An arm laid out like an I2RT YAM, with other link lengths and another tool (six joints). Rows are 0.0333 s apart.
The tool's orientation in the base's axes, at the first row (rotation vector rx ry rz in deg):
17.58 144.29 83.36
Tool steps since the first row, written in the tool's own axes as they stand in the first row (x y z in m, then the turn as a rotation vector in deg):
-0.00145 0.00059 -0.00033 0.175 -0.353 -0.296
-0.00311 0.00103 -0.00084 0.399 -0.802 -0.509
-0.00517 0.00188 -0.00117 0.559 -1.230 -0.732
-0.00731 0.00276 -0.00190 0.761 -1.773 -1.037
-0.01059 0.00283 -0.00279 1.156 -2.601 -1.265
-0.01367 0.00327 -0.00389 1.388 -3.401 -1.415
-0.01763 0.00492 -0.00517 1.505 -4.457 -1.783
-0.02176 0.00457 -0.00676 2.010 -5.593 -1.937
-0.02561 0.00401 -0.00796 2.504 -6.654 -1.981
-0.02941 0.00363 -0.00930 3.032 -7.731 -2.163
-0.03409 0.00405 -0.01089 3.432 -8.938 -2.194
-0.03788 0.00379 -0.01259 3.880 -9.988 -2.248
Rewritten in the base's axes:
0.00133 -0.00040 0.00079 -0.278 -0.367 -0.177
0.00280 -0.00108 0.00156 -0.585 -0.698 -0.482
0.00473 -0.00152 0.00263 -0.833 -1.045 -0.759
0.00663 -0.00230 0.00393 -1.153 -1.504 -1.099
0.00951 -0.00394 0.00469 -1.655 -1.984 -1.740
0.01216 -0.00551 0.00586 -1.977 -2.433 -2.381
0.01569 -0.00689 0.00825 -2.270 -3.219 -3.129
0.01915 -0.00955 0.00906 -2.878 -3.757 -4.083
0.02244 -0.01192 0.00947 -3.438 -4.171 -5.025
0.02566 -0.01429 0.01011 -4.071 -4.697 -5.916
0.02969 -0.01673 0.01163 -4.548 -5.199 -6.983
0.03280 -0.01934 0.01255 -5.067 -5.629 -7.906

